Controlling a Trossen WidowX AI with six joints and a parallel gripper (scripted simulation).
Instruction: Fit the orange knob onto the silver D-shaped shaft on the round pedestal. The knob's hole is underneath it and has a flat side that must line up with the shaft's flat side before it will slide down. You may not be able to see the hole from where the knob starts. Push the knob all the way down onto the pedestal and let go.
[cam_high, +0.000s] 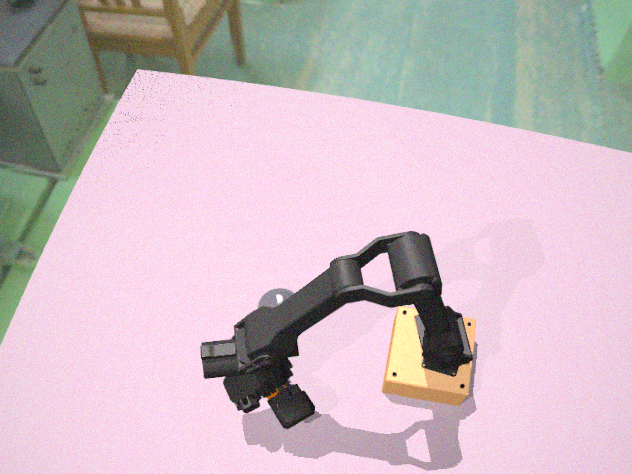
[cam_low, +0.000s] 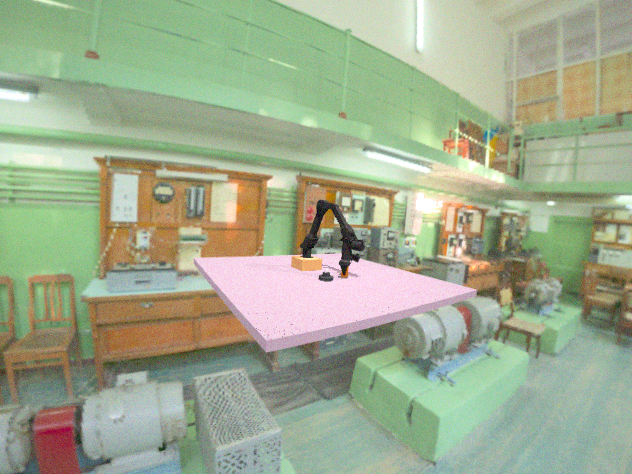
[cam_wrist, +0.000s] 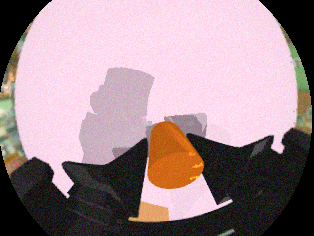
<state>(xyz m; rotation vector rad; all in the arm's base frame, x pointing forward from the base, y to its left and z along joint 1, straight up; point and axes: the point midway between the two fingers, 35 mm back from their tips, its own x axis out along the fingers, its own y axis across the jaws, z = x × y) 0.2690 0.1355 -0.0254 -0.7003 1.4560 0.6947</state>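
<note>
My gripper tip is 30 mm below the orange knob. The rest, counted from my gripper tip: dark round pedestal: 50 mm ahead, 150 mm to the right, 20 mm above.
</note>
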